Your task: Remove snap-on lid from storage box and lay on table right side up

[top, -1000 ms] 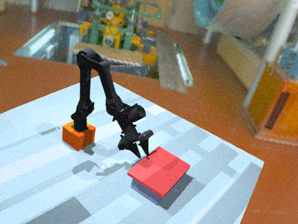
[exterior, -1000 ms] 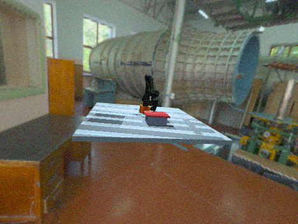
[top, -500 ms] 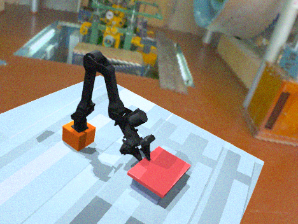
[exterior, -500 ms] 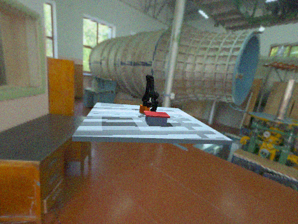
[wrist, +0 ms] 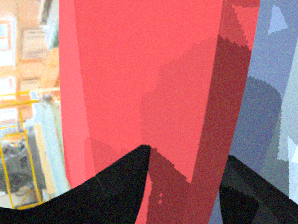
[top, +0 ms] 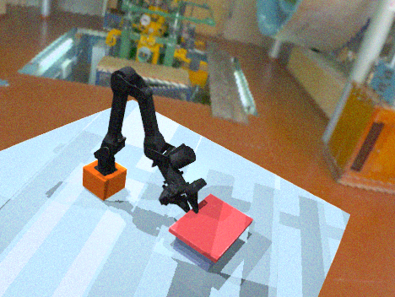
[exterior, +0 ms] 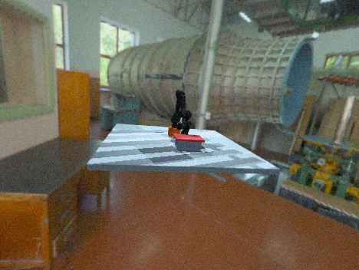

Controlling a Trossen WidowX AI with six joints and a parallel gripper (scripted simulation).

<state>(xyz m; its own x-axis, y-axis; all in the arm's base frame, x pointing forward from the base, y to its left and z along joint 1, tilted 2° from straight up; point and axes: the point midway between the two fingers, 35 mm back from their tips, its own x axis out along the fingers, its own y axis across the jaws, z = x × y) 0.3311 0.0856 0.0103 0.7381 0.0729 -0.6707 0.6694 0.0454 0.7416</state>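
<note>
Now: the red lid 70 mm ahead of my gripper tip, 10 mm to the left of it and 10 mm above it. The rest, counted from my gripper tip: storage box 70 mm ahead, 10 mm to the left, 40 mm below.
</note>
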